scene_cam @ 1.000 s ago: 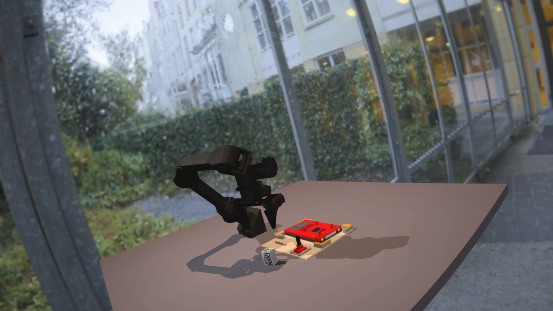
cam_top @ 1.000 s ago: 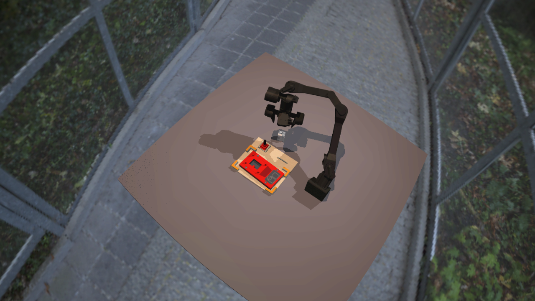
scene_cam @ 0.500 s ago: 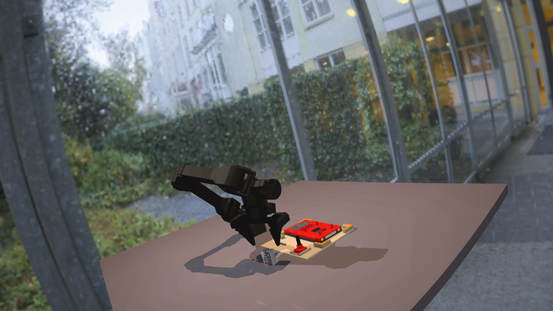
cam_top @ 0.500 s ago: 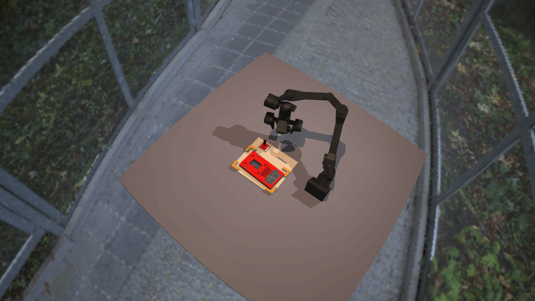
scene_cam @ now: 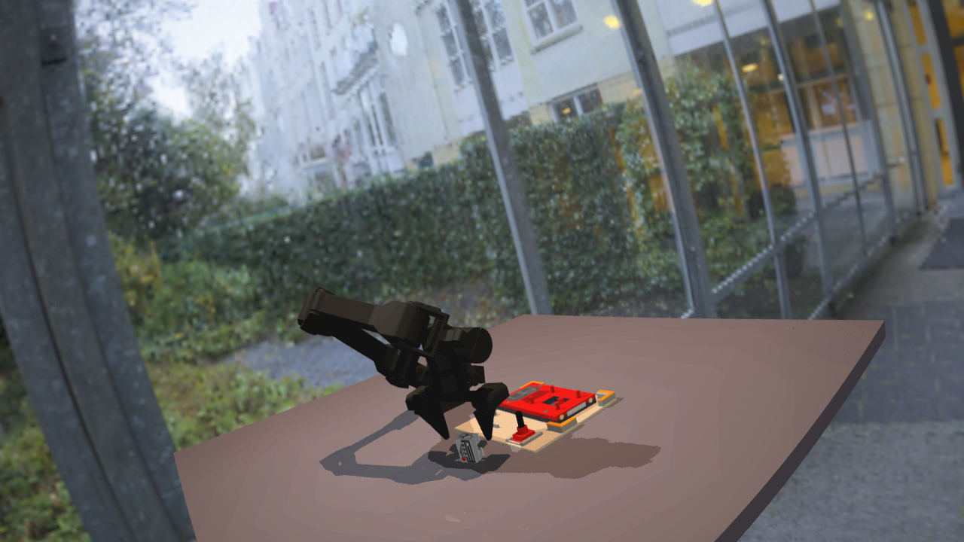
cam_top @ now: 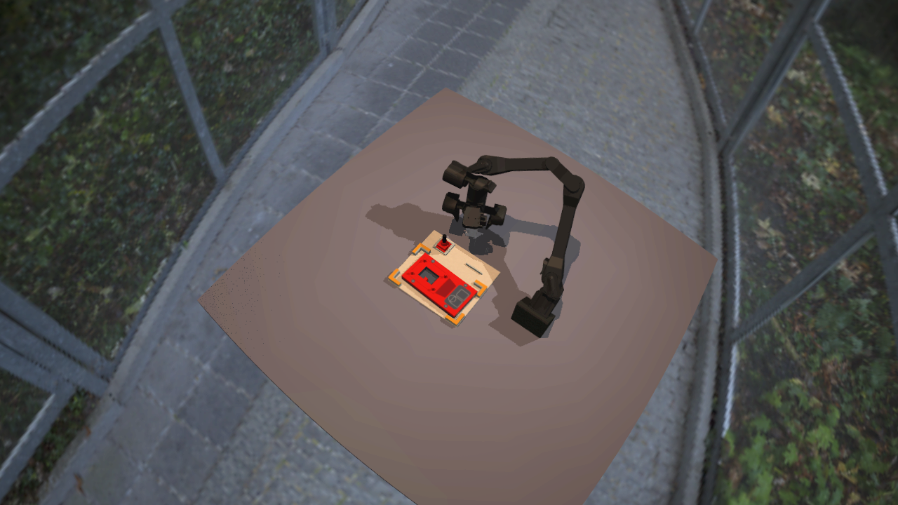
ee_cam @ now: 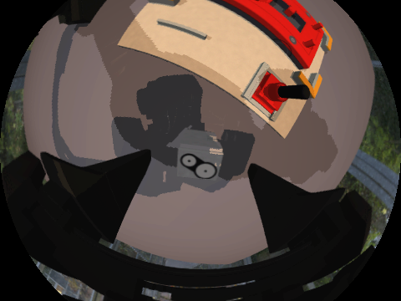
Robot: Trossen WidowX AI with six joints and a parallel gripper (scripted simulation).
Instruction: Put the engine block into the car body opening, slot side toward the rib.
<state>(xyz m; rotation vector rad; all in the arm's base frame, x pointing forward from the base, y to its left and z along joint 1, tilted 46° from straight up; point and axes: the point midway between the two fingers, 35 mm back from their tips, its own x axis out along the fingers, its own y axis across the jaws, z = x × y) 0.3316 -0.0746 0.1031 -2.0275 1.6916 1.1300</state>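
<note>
Right now my gripper tip is 2 cm above the grey engine block.
</note>
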